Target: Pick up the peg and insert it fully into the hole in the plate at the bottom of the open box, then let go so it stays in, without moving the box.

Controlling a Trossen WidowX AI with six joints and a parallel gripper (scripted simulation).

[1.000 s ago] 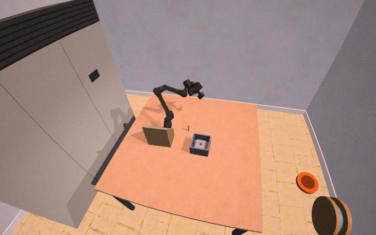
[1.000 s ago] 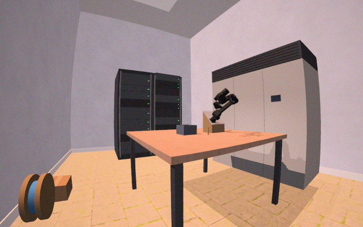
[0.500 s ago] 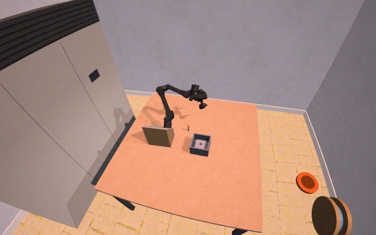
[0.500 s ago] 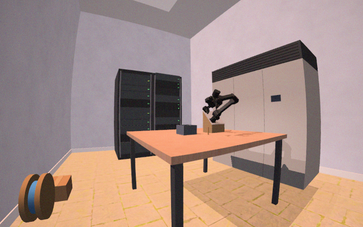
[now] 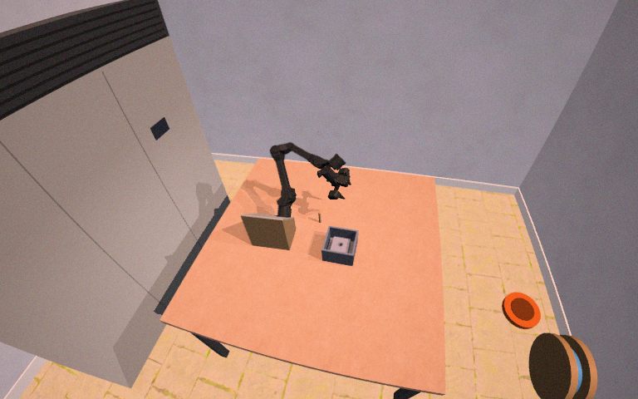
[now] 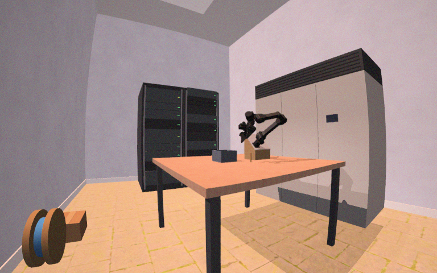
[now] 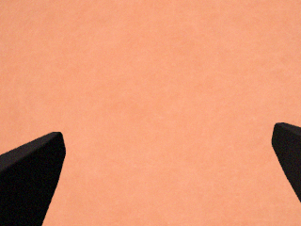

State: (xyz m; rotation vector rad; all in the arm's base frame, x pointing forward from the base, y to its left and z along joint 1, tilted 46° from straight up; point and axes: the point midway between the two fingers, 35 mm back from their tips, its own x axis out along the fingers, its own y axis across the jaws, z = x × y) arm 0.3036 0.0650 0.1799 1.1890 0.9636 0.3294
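The peg lies 17 cm below my hand, 13 cm behind it and 7 cm to the right of it. Round my hand: box 26 cm to the right, 18 cm below, 1 cm ahead; pale plate 26 cm to the right, 17 cm below, 1 cm ahead.
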